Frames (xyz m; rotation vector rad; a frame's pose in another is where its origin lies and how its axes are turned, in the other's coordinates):
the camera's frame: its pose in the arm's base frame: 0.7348 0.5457 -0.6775 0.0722 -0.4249 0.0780
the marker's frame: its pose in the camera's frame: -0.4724 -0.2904 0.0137 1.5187 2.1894 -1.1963
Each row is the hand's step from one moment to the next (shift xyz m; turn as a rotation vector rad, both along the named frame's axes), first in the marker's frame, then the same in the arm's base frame.
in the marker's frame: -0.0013 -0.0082 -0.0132 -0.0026 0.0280 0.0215
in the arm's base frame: -0.0089 0.0061 0.0112 0.0298 -0.0100 -0.0163
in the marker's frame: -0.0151 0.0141 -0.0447 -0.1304 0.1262 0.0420
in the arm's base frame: 0.0128 0.0229 0.0417 0.1556 -0.0909 0.0471
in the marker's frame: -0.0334 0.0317 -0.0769 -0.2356 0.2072 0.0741
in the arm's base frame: 0.0309 0.0359 0.0761 0.2607 -0.1679 0.0881
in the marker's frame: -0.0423 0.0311 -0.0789 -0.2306 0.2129 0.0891
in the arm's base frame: 0.0321 0.0308 0.0837 0.2666 -0.1732 0.0733
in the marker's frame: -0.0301 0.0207 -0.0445 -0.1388 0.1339 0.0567
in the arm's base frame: 0.0226 0.0137 0.0512 0.1663 -0.1050 0.0414
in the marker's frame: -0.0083 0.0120 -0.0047 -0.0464 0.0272 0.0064
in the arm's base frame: 0.0130 0.0001 0.0080 0.0374 -0.0306 0.0245
